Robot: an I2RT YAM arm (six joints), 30 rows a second.
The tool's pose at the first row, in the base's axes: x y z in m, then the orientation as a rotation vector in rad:
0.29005 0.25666 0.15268 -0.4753 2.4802 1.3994
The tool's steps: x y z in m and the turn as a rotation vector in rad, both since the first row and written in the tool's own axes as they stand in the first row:
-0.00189 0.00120 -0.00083 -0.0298 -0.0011 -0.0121
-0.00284 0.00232 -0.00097 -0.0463 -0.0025 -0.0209
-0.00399 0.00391 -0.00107 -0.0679 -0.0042 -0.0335
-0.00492 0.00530 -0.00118 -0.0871 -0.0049 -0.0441
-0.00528 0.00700 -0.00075 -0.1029 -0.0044 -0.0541
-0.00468 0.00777 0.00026 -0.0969 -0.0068 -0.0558
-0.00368 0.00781 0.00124 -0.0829 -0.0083 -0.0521
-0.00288 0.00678 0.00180 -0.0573 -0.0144 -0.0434
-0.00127 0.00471 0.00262 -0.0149 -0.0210 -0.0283
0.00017 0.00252 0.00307 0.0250 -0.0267 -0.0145
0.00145 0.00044 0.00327 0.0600 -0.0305 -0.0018
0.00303 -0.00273 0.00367 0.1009 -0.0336 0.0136
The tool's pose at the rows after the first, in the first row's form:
0.29125 0.25682 0.15474 -0.4947 2.4547 1.4334
0.29166 0.25739 0.15604 -0.5072 2.4384 1.4512
0.29207 0.25826 0.15775 -0.5248 2.4164 1.4739
0.29236 0.25898 0.15924 -0.5404 2.3975 1.4941
0.29203 0.26023 0.16048 -0.5555 2.3819 1.5102
0.29123 0.26138 0.16034 -0.5543 2.3829 1.5016
0.29036 0.26209 0.15950 -0.5460 2.3929 1.4851
0.29008 0.26194 0.15812 -0.5258 2.4093 1.4551
0.28948 0.26140 0.15549 -0.4943 2.4386 1.4058
0.28907 0.26050 0.15303 -0.4654 2.4652 1.3588
0.28874 0.25946 0.15083 -0.4403 2.4889 1.3175
0.28859 0.25802 0.14757 -0.4112 2.5169 1.2691

